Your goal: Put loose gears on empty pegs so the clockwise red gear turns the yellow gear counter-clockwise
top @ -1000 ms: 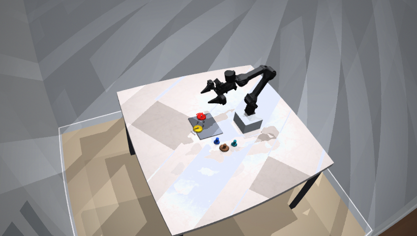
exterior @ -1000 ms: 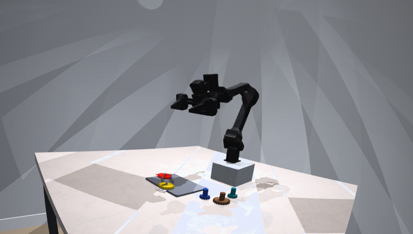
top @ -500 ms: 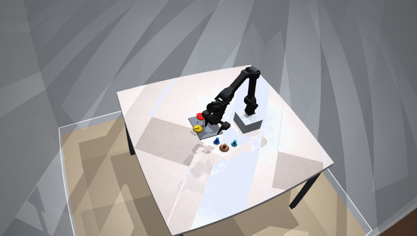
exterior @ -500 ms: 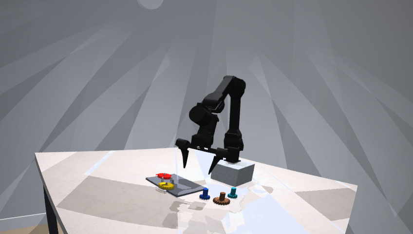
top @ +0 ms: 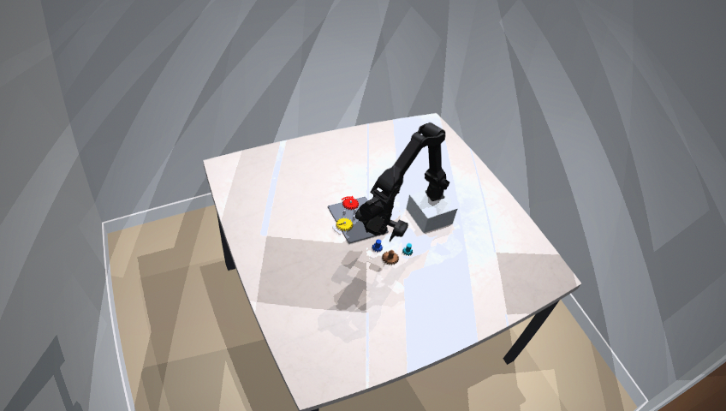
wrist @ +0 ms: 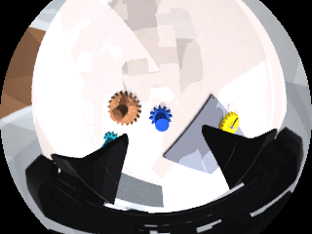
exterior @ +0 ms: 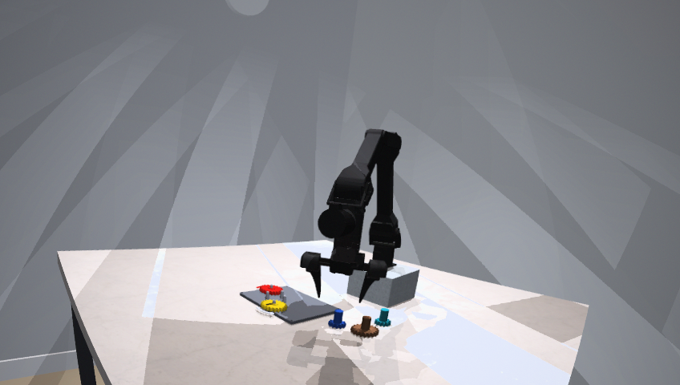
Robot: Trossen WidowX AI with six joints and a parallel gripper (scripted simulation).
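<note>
My gripper tip is 5 cm above the blue gear. Round my gripper tip: yellow gear: 7 cm ahead, 14 cm to the right, 5 cm below; then teal gear: 11 cm behind, 5 cm to the left, 5 cm below; then brown gear: 3 cm behind, 6 cm to the left, 5 cm below.
</note>
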